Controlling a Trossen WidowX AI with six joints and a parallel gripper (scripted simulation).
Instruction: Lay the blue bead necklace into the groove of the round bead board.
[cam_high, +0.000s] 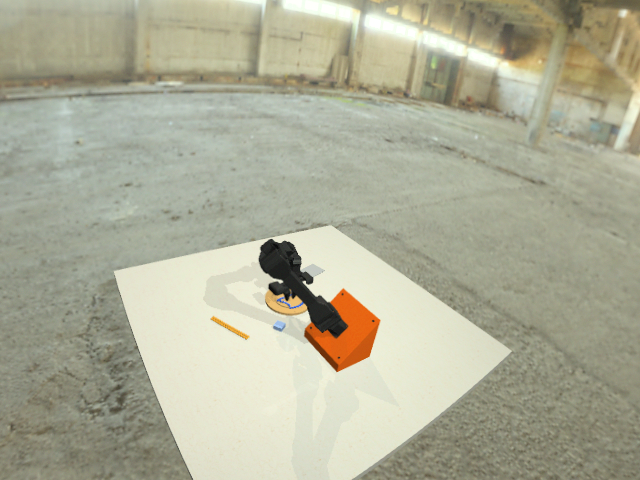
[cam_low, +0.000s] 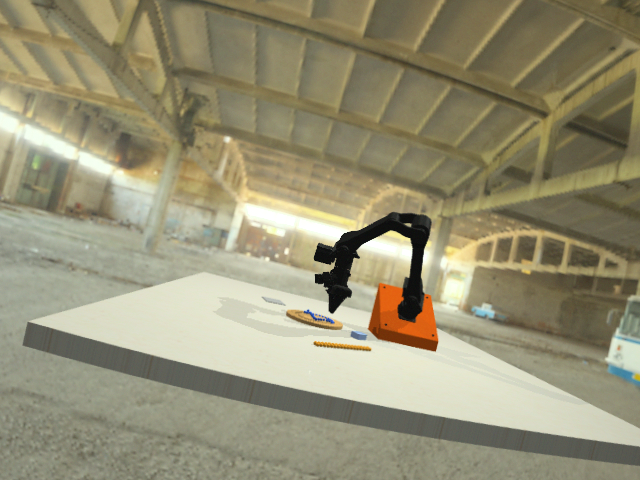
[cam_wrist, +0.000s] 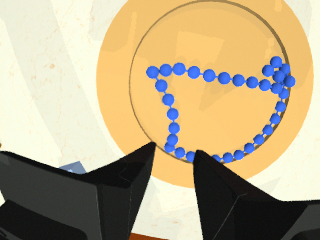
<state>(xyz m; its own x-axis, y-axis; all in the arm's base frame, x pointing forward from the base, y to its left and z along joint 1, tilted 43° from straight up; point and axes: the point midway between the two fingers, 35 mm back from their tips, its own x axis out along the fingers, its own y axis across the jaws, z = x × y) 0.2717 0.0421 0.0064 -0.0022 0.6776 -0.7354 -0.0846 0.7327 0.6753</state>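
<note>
Now: gripper tip 50 mm short of the round tan bead board, 20 mm to the left of it and 40 mm above it. From my gripper tip the other things lie so: flat grey tile: 200 mm ahead, 250 mm to the right, 40 mm below; then small light-blue block: 90 mm behind, 100 mm to the left, 40 mm below.
</note>
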